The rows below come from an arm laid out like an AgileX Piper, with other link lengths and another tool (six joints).
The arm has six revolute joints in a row. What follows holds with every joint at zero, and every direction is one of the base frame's.
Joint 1 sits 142.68 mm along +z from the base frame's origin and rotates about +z.
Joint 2 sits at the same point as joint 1 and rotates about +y.
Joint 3 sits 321.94 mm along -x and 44.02 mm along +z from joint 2 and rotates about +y.
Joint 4 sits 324.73 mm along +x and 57.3 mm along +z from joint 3 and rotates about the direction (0.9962, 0, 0.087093).
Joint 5 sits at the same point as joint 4 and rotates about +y.
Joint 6 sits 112.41 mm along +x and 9.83 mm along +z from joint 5 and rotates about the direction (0.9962, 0, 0.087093).
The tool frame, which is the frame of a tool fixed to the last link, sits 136.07 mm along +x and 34 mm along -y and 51.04 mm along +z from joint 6; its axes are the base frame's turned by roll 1.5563, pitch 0.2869 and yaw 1.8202 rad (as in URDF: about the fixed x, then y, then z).
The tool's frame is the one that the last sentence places.
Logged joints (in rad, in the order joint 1, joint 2, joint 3, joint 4, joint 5, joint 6), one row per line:
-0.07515 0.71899 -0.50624 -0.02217 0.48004 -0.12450
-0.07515 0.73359 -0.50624 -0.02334 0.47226 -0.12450
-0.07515 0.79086 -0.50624 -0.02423 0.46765 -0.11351
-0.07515 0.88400 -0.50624 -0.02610 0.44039 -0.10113
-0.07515 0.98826 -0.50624 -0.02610 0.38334 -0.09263
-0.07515 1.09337 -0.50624 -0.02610 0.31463 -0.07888
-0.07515 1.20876 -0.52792 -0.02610 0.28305 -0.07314
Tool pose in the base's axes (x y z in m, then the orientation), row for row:
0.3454 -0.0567 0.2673 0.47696 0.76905 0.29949 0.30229
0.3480 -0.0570 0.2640 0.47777 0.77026 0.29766 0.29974
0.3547 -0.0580 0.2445 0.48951 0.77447 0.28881 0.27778
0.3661 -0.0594 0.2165 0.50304 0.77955 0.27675 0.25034
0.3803 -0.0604 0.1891 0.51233 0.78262 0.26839 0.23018
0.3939 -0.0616 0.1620 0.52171 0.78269 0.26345 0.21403
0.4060 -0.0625 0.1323 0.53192 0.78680 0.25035 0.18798
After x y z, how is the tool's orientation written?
As a quaternion, x y z w.
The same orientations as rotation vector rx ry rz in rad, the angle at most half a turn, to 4 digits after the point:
1.2646 2.0391 0.7941
1.2684 2.0449 0.7902
1.3140 2.0789 0.7752
1.3694 2.1221 0.7534
1.4094 2.1529 0.7383
1.4475 2.1716 0.7309
1.4966 2.2137 0.7044

